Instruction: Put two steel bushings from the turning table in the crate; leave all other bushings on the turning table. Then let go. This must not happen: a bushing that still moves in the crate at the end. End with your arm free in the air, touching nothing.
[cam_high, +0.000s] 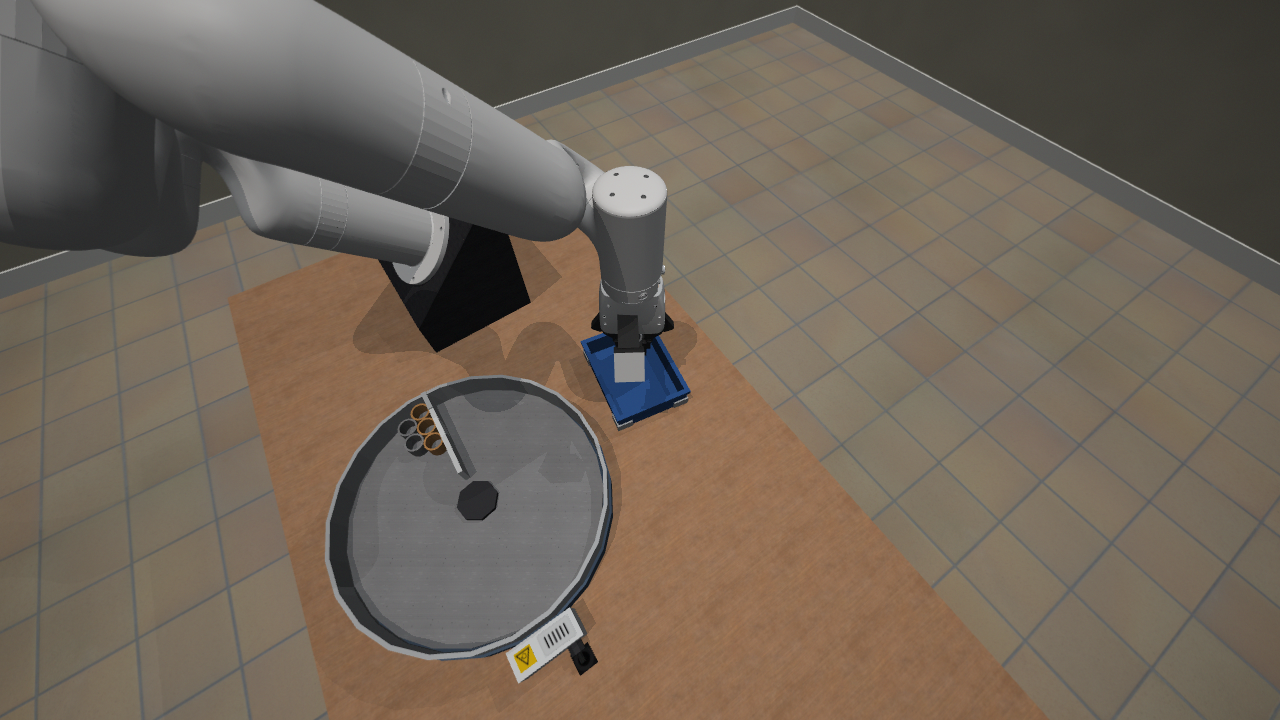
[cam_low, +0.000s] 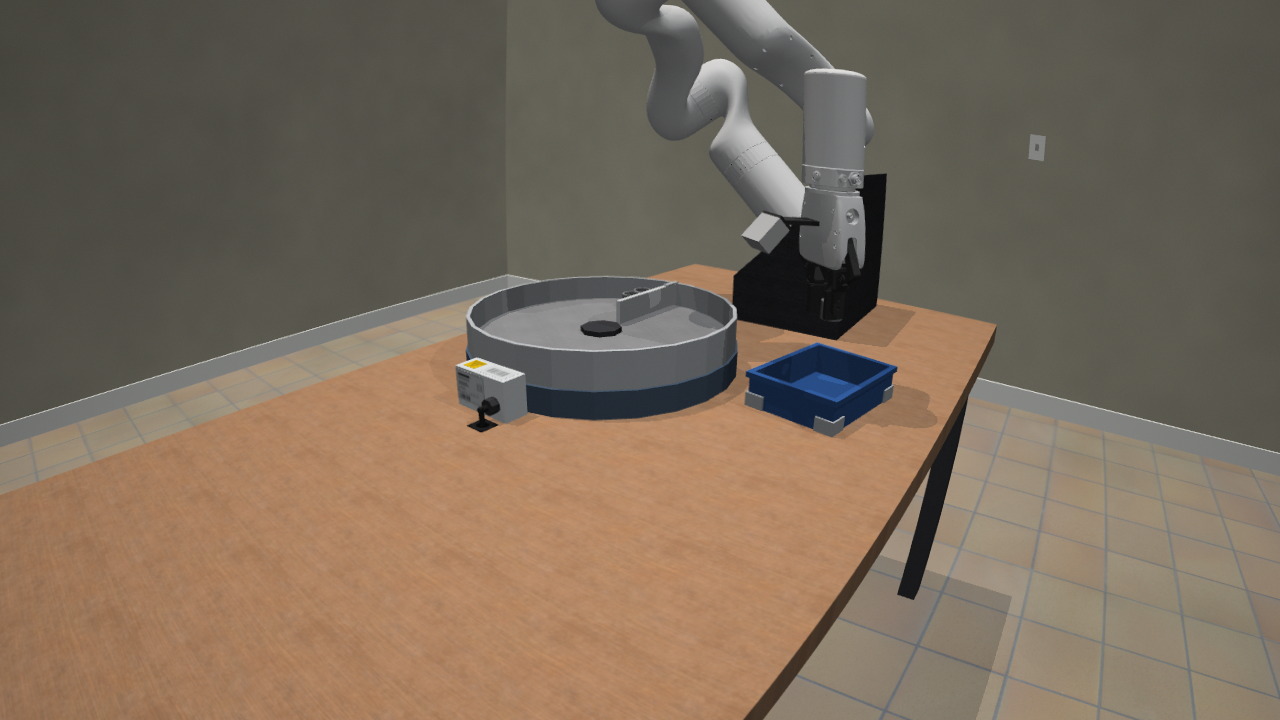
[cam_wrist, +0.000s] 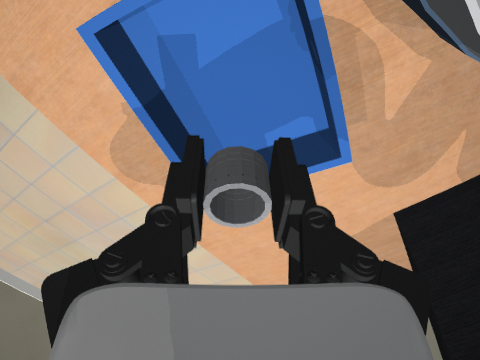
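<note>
My gripper is now 10 mm past the blue crate, 10 mm to the right of it and 130 mm above it. The rest, counted from my hand: grey turning table 70 mm ahead, 340 mm to the right, 100 mm below.
</note>
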